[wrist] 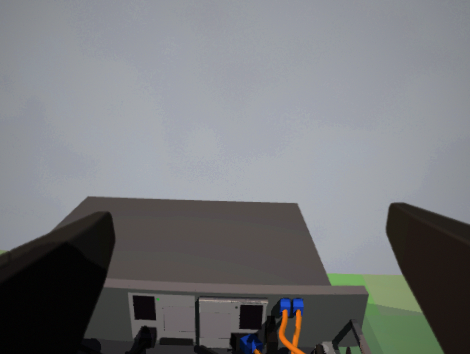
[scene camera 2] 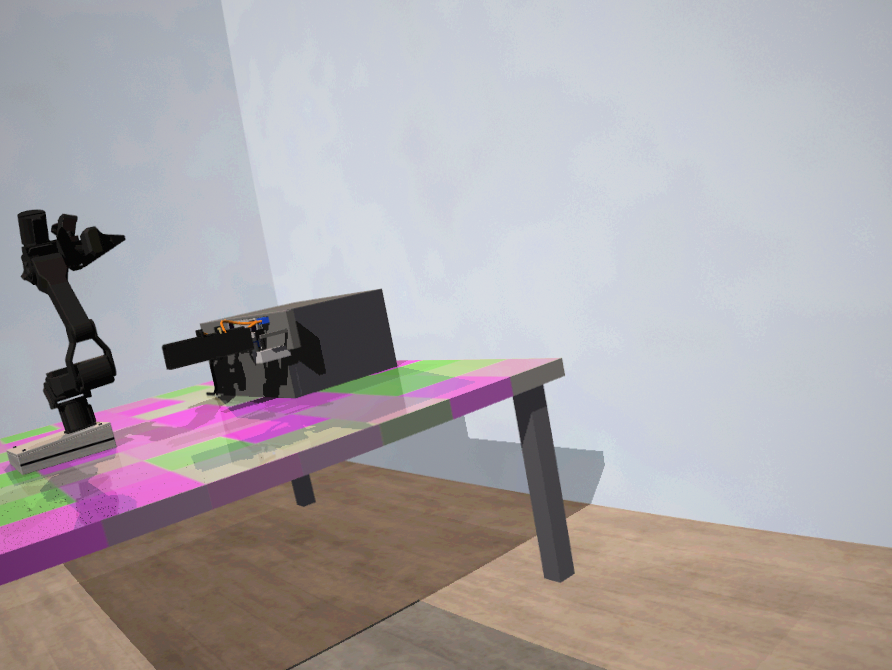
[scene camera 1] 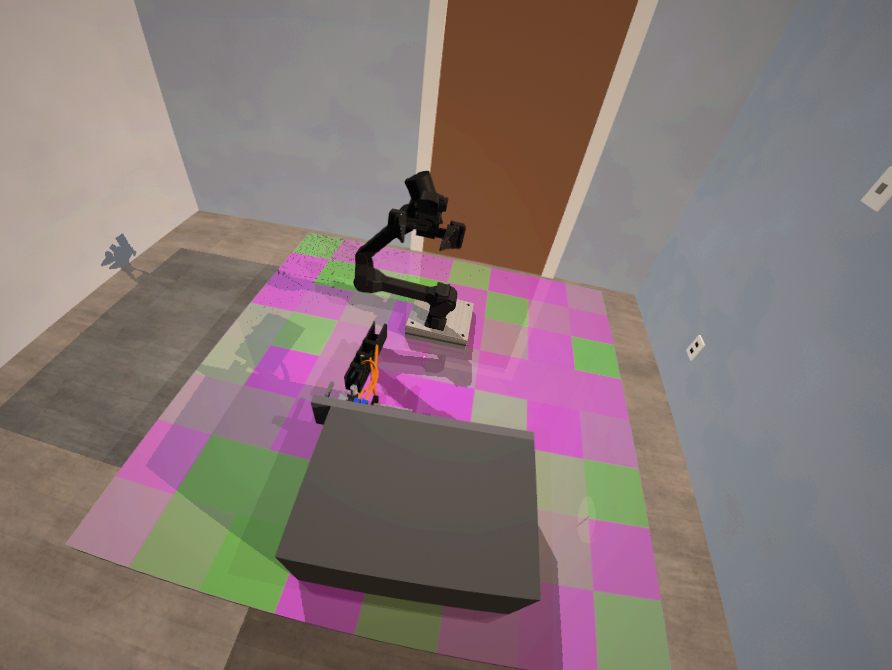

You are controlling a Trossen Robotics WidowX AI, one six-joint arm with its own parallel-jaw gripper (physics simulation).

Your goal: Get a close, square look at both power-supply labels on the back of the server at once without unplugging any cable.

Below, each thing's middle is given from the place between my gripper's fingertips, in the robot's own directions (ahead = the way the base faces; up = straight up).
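Black cable bracket (scene camera 2: 202,348): 26 cm below my hand, 13 cm ahead of it, 9 cm to the right of it.
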